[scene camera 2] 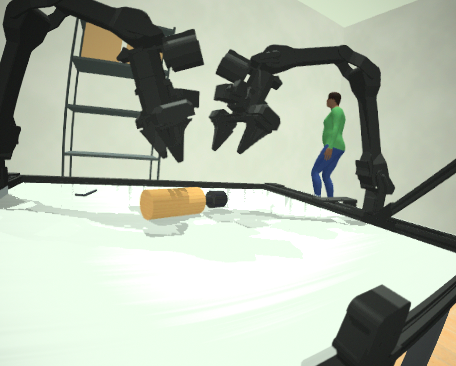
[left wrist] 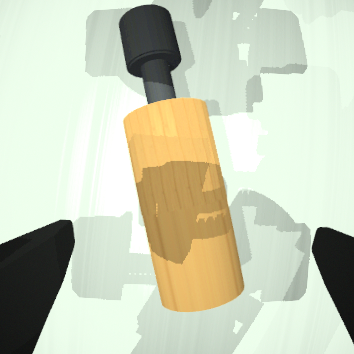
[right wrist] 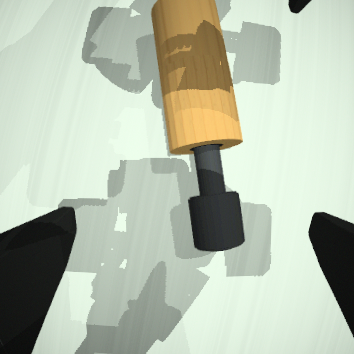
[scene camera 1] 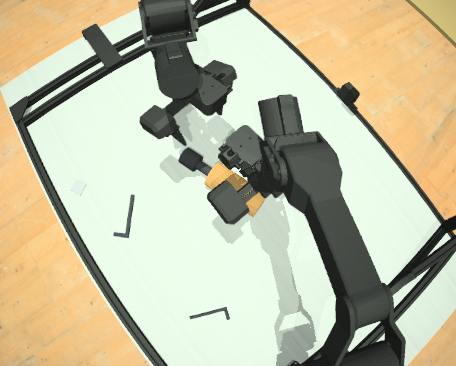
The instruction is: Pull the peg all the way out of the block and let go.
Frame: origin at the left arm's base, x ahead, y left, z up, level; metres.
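Where they show: left gripper, fingertip midpoint: (scene camera 2: pixel 172 160) (left wrist: pixel 197 237) (scene camera 1: pixel 243 178); right gripper, fingertip midpoint: (scene camera 2: pixel 225 151) (right wrist: pixel 196 222) (scene camera 1: pixel 202 129); right arm's base, origin of the base link: (scene camera 2: pixel 371 212).
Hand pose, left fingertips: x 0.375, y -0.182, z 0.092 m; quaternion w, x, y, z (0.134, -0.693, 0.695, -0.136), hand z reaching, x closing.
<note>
Things, the pixels of their top centre, and the offset from my left fingertips. "spot": a spot on its surface instead.
- orange wooden cylindrical block, middle of its top: (left wrist: pixel 186 205) (right wrist: pixel 197 56) (scene camera 2: pixel 174 188) (scene camera 1: pixel 237 185) 0.009 m ahead, 0.000 m left, 0.055 m down
- peg, middle of its top: (left wrist: pixel 159 84) (right wrist: pixel 212 161) (scene camera 1: pixel 206 166) (scene camera 2: pixel 202 191) 0.081 m ahead, 0.018 m left, 0.065 m down
- pale square, surface spot: (scene camera 1: pixel 78 187) spot: 0.248 m ahead, 0.262 m left, 0.108 m down
- black box, surface spot: (scene camera 2: pixel 372 320) (scene camera 1: pixel 358 95) spot: 0.012 m back, 0.403 m right, 0.061 m down
The orange wooden cylindrical block (scene camera 1: pixel 218 175) (scene camera 2: pixel 172 205) (left wrist: pixel 186 200) (right wrist: pixel 202 115) lies on its side on the white table. The peg (scene camera 1: pixel 191 159) (scene camera 2: pixel 216 199) (left wrist: pixel 150 40) (right wrist: pixel 216 222) has a thick black head and a thinner dark shaft. The shaft enters one end of the block; its inner part is hidden. My left gripper (scene camera 2: pixel 172 158) (left wrist: pixel 197 237) is open and empty above the block, partly covering it in scene camera 1. My right gripper (scene camera 1: pixel 203 129) (scene camera 2: pixel 228 151) (right wrist: pixel 196 222) is open and empty, above and near the peg's head.
My two grippers are close together above the table. Dark L-shaped marks (scene camera 1: pixel 131 215) and a pale square (scene camera 1: pixel 78 187) lie on the table. A black frame (scene camera 1: pixel 71 220) edges it, with a black box (scene camera 1: pixel 348 93) (scene camera 2: pixel 372 320) at one side. A shelf unit (scene camera 2: pixel 105 110) and a person (scene camera 2: pixel 334 130) are behind.
</note>
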